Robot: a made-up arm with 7 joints.
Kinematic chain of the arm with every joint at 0, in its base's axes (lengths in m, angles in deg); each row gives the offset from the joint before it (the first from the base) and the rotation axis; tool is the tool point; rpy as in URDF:
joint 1: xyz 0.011 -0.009 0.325 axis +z
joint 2: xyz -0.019 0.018 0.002 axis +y
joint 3: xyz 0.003 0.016 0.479 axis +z
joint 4: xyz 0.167 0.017 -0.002 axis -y
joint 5: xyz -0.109 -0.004 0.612 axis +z
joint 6: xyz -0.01 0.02 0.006 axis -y
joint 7: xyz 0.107 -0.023 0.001 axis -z
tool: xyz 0 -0.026 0.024 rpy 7.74 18.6 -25.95
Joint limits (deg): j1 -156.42..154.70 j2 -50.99..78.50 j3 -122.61..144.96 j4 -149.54..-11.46 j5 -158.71..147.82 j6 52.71..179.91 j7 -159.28..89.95
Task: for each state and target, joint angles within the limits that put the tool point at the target. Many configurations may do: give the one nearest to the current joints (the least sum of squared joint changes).
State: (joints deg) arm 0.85 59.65 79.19 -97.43 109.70 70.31 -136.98
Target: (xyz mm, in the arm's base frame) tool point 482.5 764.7 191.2
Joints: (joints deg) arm -12.04 57.78 70.36 -121.32 109.99 72.63 -137.64
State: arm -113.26 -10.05 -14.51 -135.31 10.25 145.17 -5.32
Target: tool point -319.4 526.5 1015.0
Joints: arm -149.24 -48.99 -48.28 -112.39 13.15 150.26 -5.44
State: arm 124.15 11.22 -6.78 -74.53 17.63 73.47 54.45
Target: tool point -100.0 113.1 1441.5
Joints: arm 126.76 -37.11 -0.89 -73.89 17.98 71.11 56.17
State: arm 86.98 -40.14 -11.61 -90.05 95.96 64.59 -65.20
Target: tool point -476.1 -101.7 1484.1
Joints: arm 64.60 -40.41 31.46 -47.46 99.22 67.75 -73.13
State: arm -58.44 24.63 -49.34 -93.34 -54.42 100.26 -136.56
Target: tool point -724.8 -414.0 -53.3
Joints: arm -100.32 62.87 -53.40 -111.97 -54.97 96.31 -135.22
